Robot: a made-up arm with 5 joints.
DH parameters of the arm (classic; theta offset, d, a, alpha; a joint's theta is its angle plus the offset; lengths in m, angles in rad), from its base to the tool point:
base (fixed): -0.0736 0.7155 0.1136 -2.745
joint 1: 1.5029 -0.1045 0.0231 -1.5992
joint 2: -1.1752 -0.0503 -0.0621 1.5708
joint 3: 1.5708 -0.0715 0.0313 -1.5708
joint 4: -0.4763 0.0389 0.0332 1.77
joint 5: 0 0.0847 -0.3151 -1.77
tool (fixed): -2.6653 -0.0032 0 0
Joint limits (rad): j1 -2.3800..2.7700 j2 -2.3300..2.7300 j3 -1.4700..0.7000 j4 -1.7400..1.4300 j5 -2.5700..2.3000
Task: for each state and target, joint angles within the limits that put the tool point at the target. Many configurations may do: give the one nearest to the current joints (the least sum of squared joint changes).
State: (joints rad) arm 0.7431 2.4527 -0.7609 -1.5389 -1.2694
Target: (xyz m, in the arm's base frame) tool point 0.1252 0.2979 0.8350
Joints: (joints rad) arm 0.9067 2.3891 -1.4133 -1.4182 -1.2651
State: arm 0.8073 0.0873 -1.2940 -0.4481 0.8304
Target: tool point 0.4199 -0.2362 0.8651
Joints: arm -0.0644 -0.1741 -1.4700 -0.6603 1.0355
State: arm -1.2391 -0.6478 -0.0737 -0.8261 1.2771
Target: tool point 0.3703 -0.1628 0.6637
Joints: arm -0.8842 -0.2840 0.0961 -1.0990 0.7537
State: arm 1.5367 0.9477 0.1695 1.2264 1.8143
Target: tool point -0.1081 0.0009 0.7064
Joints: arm 1.5448 0.4261 0.0476 1.1994 1.4502
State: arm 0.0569 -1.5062 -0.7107 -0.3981 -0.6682
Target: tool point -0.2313 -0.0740 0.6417
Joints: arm 0.8160 -1.8759 -1.3366 -0.6710 -0.8993
